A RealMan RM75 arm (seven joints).
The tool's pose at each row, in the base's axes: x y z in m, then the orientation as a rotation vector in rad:
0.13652, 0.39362, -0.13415, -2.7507, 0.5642, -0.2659
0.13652, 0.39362, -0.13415, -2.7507, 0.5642, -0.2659
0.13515, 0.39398, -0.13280, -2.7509, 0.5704, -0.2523
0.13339, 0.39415, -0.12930, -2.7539, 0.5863, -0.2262
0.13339, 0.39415, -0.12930, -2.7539, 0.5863, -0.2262
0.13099, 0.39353, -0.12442, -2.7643, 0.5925, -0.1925
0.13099, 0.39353, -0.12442, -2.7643, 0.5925, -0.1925
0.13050, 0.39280, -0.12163, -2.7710, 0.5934, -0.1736
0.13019, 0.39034, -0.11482, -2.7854, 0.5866, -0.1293
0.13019, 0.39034, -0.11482, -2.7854, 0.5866, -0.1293
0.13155, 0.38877, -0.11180, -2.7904, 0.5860, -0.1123
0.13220, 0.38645, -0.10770, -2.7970, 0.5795, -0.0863
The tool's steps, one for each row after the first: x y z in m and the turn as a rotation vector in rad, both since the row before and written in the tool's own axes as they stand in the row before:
0.00000, 0.00000, 0.00000, 0.0000, 0.0000, 0.0000
-0.00123, -0.00030, -0.00149, -0.0025, -0.0084, 0.0057
-0.00129, -0.00072, -0.00363, -0.0084, -0.0153, 0.0129
0.00000, 0.00000, 0.00000, 0.0000, 0.0000, 0.0000
-0.00148, -0.00022, -0.00526, -0.0141, -0.0209, 0.0057
0.00000, 0.00000, 0.00000, 0.0000, 0.0000, 0.0000
0.00005, -0.00008, -0.00292, -0.0083, -0.0119, 0.0013
0.00111, 0.00011, -0.00716, -0.0166, -0.0291, -0.0026
0.00000, 0.00000, 0.00000, 0.0000, 0.0000, 0.0000
0.00196, -0.00005, -0.00309, -0.0064, -0.0109, 0.0004
0.00160, 0.00058, -0.00444, -0.0079, -0.0175, -0.0029

